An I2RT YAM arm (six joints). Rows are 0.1 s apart.
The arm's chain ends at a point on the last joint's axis. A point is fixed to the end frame.
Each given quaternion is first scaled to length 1.
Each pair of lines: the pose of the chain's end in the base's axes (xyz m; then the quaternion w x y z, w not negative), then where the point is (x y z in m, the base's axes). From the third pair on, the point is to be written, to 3 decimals.
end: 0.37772, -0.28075, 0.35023, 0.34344, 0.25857, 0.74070, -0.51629
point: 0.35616 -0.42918 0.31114
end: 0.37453, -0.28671, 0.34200, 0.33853, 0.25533, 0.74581, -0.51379
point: 0.35307 -0.43486 0.30181
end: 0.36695, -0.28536, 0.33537, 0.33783, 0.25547, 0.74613, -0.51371
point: 0.345 -0.433 0.295
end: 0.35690, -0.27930, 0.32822, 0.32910, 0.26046, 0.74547, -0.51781
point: 0.332 -0.427 0.288
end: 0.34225, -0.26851, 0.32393, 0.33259, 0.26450, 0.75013, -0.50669
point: 0.319 -0.415 0.280
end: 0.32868, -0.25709, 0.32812, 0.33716, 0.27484, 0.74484, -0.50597
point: 0.304 -0.404 0.284
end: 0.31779, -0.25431, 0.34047, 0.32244, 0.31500, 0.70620, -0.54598
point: 0.276 -0.399 0.305
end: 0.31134, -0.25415, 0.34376, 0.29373, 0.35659, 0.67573, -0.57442
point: 0.252 -0.394 0.312
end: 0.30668, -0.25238, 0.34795, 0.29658, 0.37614, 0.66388, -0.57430
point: 0.244 -0.390 0.314
